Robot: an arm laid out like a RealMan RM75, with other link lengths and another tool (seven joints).
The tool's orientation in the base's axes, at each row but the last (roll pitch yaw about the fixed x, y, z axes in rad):
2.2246, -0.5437, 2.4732
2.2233, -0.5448, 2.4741
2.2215, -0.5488, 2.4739
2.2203, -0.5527, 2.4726
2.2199, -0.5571, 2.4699
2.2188, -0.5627, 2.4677
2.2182, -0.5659, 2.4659
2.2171, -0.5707, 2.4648
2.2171, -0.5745, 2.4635
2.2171, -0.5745, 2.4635
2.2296, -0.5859, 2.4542
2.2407, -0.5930, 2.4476
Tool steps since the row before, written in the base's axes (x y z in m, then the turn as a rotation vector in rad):
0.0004, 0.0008, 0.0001, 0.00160, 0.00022, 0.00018
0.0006, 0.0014, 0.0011, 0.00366, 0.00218, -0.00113
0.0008, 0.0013, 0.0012, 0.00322, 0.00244, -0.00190
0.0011, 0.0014, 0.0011, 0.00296, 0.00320, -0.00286
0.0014, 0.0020, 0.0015, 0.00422, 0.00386, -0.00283
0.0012, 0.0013, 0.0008, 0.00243, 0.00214, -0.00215
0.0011, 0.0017, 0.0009, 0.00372, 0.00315, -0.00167
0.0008, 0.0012, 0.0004, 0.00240, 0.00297, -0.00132
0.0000, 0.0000, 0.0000, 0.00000, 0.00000, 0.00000
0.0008, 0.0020, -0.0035, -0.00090, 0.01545, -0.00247
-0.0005, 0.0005, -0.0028, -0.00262, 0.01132, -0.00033
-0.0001, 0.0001, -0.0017, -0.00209, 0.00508, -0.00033
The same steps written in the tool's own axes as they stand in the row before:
0.0002, 0.0005, 0.0007, -0.00086, 0.00129, 0.00048
0.0009, 0.0015, 0.0007, -0.00189, 0.00228, 0.00327
0.0008, 0.0017, 0.0006, -0.00186, 0.00150, 0.00377
0.0006, 0.0018, 0.0009, -0.00179, 0.00083, 0.00483
0.0009, 0.0024, 0.0012, -0.00226, 0.00188, 0.00566
0.0003, 0.0017, 0.0010, -0.00162, 0.00071, 0.00346
0.0007, 0.0017, 0.0012, -0.00168, 0.00216, 0.00437
0.0003, 0.0011, 0.0010, -0.00072, 0.00142, 0.00371
0.0000, 0.0000, 0.0000, 0.00000, 0.00000, 0.00000
-0.0014, -0.0014, 0.0036, 0.00738, 0.00074, 0.01380
-0.0010, -0.0021, 0.0017, 0.00749, 0.00009, 0.00889
-0.0008, -0.0012, 0.0009, 0.00384, -0.00075, 0.00387

